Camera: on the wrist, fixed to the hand. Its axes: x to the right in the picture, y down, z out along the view.
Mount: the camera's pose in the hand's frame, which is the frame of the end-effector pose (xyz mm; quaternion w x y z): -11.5 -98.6 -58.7 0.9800 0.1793 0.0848 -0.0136
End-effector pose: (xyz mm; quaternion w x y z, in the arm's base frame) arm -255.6 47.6 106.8 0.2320 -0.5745 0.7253 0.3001
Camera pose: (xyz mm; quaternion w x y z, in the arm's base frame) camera -156.5 -1.4 139.8 0.2730 -0.5567 0.7765 0.1122
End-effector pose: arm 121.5 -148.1 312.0 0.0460 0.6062 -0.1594 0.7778
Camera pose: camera 96.1 -35.7 307.4 0.0395 -0.5386 0.0046 -0.8416
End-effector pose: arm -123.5 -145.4 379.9 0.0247 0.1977 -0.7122 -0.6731
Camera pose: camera -70.7 -199.0 292.5 0.0400 0.2650 -0.8139 -0.5155
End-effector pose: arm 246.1 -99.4 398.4 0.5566 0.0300 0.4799 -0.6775
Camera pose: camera 144.3 -58.8 434.3 0.4902 0.1801 0.3964 -0.7550
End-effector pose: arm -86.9 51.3 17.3 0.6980 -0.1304 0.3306 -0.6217
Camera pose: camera -200.7 56.7 35.3 0.6710 0.0456 0.2699 -0.6891
